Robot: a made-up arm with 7 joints.
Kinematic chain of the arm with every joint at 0, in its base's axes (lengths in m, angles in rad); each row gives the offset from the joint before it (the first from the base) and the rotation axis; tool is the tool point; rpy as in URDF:
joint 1: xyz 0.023 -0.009 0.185 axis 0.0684 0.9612 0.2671
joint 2: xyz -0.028 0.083 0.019 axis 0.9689 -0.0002 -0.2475
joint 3: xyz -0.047 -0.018 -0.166 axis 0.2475 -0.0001 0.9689
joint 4: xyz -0.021 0.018 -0.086 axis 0.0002 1 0
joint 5: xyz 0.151 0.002 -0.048 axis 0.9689 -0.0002 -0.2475
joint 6: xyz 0.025 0.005 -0.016 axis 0.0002 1 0
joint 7: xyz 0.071 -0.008 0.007 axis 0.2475 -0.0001 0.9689
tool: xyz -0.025 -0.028 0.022 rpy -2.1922 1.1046 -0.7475
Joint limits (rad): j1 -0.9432..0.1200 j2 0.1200..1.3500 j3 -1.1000..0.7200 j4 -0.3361..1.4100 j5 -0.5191..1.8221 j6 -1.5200..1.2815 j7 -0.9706..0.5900
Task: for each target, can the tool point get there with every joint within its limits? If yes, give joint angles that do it. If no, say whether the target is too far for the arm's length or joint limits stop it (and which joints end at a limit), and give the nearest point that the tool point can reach.
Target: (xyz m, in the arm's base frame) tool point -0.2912 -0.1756 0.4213
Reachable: no: joint limits stop it (at a limit: joint 1, joint 2, joint 3, joint 4, joint 7) | nearest point -0.0331 -0.0813 0.0218 | short by 0.485 m
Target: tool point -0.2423 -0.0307 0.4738
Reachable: no: joint limits stop it (at a limit: joint 1, joint 2, joint 3, joint 4, joint 5, joint 7) | nearest point 0.0990 0.2100 0.3263 | short by 0.443 m
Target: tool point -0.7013 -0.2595 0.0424
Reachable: no: too far | nearest point -0.1872 0.0339 -0.1914 | short by 0.636 m
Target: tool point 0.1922 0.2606 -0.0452
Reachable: yes | joints -0.2461 0.8497 -0.2110 0.3961 -0.1845 -0.4716 -0.4462
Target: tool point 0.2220 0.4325 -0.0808
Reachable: yes | joints -0.6097 1.0504 -0.9594 1.0831 1.3180 0.8229 -0.2652
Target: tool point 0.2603 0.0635 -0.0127
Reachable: yes | joints -0.7410 0.4665 -0.5329 0.2451 -0.1443 -1.1932 -0.1717
